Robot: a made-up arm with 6 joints.
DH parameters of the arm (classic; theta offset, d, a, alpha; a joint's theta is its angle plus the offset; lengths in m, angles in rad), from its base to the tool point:
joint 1: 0 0.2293 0 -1.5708
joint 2: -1.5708 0 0.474 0
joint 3: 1.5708 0.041 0 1.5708
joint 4: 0 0.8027 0 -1.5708
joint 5: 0 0 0 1.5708
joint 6: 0 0.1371 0 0
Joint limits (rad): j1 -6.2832..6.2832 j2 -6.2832..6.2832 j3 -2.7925..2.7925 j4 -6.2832..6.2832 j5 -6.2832..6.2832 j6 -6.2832..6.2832
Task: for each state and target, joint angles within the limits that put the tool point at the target. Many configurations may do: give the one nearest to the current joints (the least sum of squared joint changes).
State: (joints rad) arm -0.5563 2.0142 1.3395 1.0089 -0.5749 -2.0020
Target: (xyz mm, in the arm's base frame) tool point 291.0 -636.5 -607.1
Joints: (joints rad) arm -1.0832 1.4899 1.4497 1.0583 -0.7579 -2.0020
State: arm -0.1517 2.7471 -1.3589 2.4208 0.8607 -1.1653
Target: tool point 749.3 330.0 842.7
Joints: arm 0.2833 2.0127 -1.4940 2.3951 0.7946 -1.1653
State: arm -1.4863 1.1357 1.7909 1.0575 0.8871 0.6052
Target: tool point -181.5 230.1 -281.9
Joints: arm -0.5391 1.5533 2.4862 0.8135 0.6884 0.6052
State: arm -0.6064 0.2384 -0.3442 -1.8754 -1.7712 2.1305
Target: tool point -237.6 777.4 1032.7
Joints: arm -1.0638 -0.2402 -0.8980 -1.7661 -1.8634 2.1305
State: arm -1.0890 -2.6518 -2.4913 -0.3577 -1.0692 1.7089
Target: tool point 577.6 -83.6 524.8
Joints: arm -0.3016 -3.3548 -2.2654 -0.5054 -0.8707 1.7089
